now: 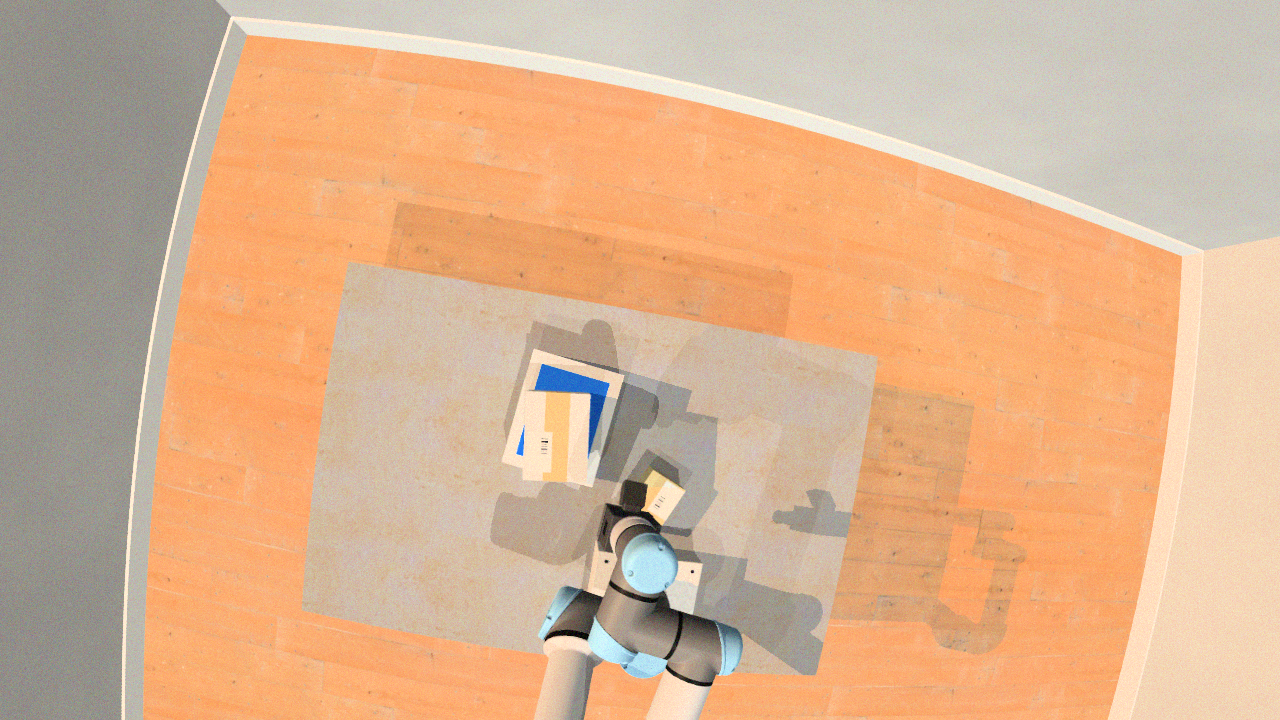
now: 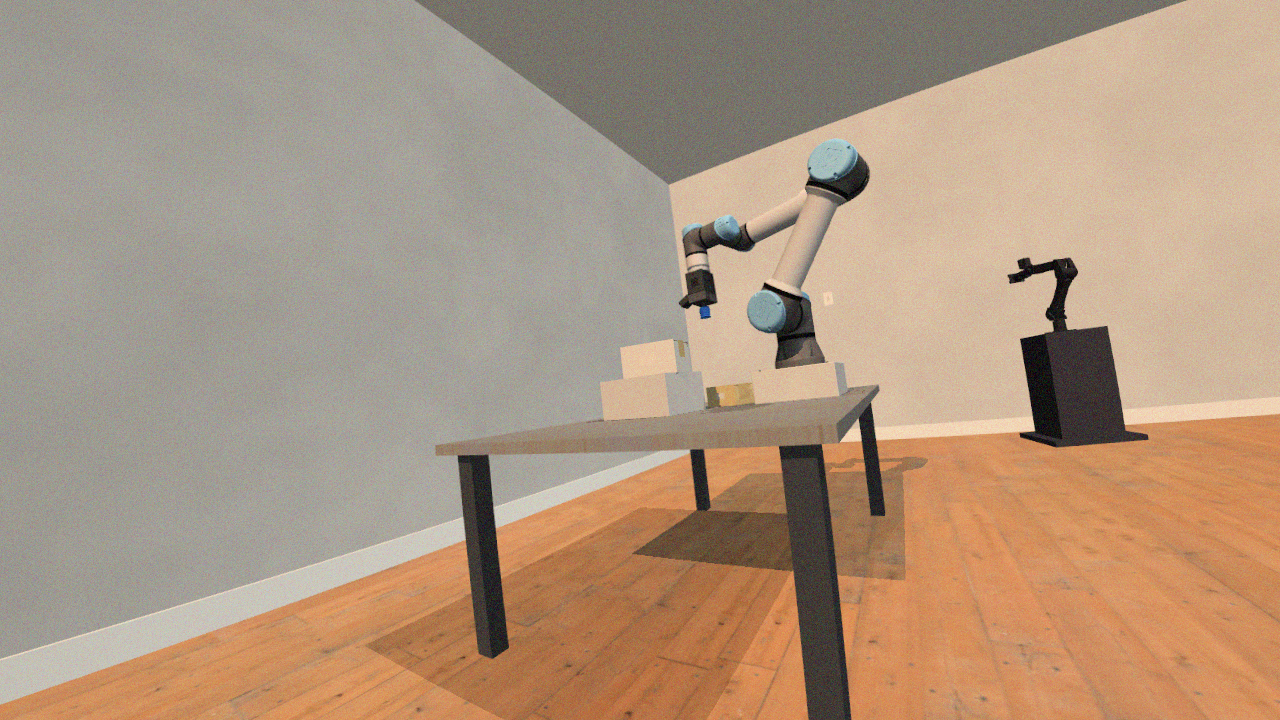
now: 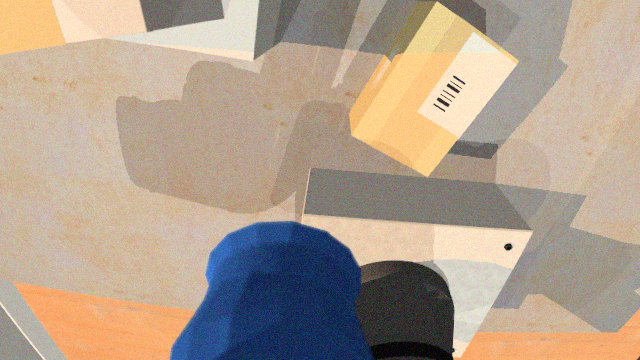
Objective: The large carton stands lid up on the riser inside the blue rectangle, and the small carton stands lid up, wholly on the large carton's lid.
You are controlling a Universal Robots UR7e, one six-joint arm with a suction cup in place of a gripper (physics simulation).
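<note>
The large carton (image 1: 554, 438) (image 2: 651, 360) (image 3: 30, 25), pale with a tan tape strip, rests label side up on the white riser (image 1: 572, 366) (image 2: 633, 400) (image 3: 241, 30). It is turned relative to the blue rectangle (image 1: 562, 379) and crosses its left and lower edges; blue shows above and to its right. The small yellow carton (image 1: 663, 497) (image 2: 732, 394) (image 3: 435, 90) stands on the table, apart from the riser, with a barcode label on its upward face. My suction gripper (image 2: 705, 312) (image 3: 285, 235) is open, holds nothing, and hangs above the table between the cartons and the arm's base.
The white base block (image 1: 687, 582) (image 2: 801, 380) (image 3: 380, 235) stands close to the small carton on the table (image 1: 402, 429) (image 2: 572, 438) (image 3: 65, 200). A black arm on a dark pedestal (image 2: 1074, 385) stands away from the table. Arm shadows fall across the tabletop.
</note>
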